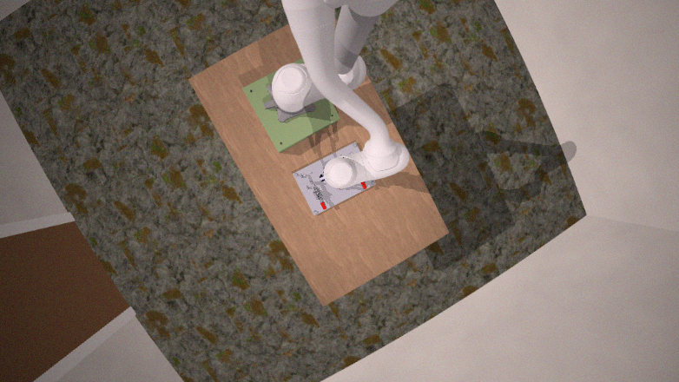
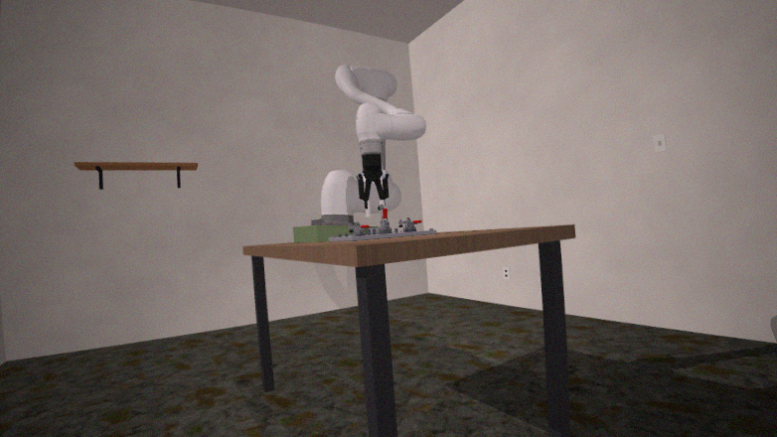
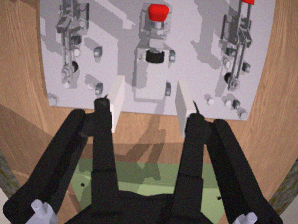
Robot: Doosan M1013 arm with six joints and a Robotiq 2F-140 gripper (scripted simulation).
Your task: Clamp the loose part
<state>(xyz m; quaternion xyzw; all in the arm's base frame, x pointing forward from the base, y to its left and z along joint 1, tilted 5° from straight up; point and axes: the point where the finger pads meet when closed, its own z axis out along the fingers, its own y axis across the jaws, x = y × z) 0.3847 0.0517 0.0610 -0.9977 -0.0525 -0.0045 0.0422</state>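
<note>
The loose part lies 8 cm below my hand. The rest, counted from my hand: grey fixture plate: 11 cm below, 4 cm ahead.
</note>
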